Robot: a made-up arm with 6 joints. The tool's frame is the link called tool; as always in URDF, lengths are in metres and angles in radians.
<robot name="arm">
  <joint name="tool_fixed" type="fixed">
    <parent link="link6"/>
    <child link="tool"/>
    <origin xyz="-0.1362 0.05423 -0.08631" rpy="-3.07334 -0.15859 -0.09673"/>
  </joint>
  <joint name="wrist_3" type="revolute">
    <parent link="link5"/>
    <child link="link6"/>
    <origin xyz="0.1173 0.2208 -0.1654" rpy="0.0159 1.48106 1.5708"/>
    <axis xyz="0 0 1"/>
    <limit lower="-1.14" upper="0.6" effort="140" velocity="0.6"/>
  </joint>
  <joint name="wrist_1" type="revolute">
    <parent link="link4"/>
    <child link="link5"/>
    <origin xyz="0.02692 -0.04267 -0.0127" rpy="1.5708 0 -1.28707"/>
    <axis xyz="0 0 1"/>
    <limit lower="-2.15" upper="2.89" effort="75" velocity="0.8"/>
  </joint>
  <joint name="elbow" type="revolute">
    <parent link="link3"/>
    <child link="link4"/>
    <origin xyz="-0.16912 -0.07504 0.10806" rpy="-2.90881 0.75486 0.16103"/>
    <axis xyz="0 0 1"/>
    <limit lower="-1.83" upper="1.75" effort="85" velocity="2.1"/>
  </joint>
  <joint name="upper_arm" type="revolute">
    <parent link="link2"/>
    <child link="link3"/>
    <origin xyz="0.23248 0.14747 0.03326" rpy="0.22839 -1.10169 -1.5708"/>
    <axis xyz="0 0 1"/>
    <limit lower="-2.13" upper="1.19" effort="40" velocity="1.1"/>
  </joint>
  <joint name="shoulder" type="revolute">
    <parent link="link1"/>
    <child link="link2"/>
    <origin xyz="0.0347 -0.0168 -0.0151" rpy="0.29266 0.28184 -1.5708"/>
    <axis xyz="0 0 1"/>
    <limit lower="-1.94" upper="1.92" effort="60" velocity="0.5"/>
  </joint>
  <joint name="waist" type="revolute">
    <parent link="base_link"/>
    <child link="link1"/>
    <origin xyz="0.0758 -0.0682 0.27" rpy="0 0 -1.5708"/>
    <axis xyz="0 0 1"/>
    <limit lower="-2.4" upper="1.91" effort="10" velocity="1.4"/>
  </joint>
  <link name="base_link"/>
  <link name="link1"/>
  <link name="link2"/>
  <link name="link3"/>
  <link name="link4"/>
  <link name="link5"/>
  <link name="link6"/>
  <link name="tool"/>
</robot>
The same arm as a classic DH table. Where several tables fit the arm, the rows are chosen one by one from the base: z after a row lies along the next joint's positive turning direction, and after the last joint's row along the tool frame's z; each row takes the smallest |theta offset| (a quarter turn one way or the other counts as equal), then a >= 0, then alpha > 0; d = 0 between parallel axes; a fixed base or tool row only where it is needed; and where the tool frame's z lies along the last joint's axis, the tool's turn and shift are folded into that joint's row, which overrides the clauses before.
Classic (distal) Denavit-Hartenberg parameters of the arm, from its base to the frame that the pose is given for. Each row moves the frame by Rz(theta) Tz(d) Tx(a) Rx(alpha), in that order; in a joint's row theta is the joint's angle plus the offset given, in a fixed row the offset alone. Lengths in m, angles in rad.
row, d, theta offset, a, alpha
base (fixed), 0, -0.7327, 0.102, 0
waist, 0.2879, 1.4781, -0.0359, -0.4035
shoulder, -0.0439, -0.5323, -0.2622, 1.1148
upper_arm, 0.3562, -0.2863, 0.1029, 2.3585
elbow, 0.2053, 0.0432, -0.0485, -1.5708
wrist_1, -0.1993, -0.016, -0.1138, 1.4811
wrist_3, -0.5111, 0.3132, 0.0934, 2.969
tool (fixed), -0.6581, 1.9739, 0, 0
Joint limits (rad, base to tool): -2.4..1.91 -1.94..1.92 -2.13..1.19 -1.83..1.75 -2.15..2.89 -1.14..0.6

